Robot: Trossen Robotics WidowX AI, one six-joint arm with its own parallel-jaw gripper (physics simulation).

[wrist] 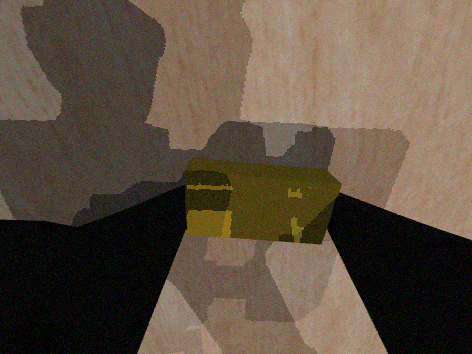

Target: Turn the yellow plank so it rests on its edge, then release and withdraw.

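The yellow plank [260, 205] lies across the middle of the wrist view, between the fingertips, with its broad face toward the camera and a narrow darker side along its far edge. Its long side runs from finger to finger, slightly tilted in the view. My gripper [256, 195] is shut on the plank, with the left black finger against its left end and the right black finger against its right end. The finger pads and the plank's underside are hidden.
The light wood-grained table top [350, 65] surrounds the plank. Dark shadows of the arm and gripper fall over the left side and around the plank, and partly across the plank's face.
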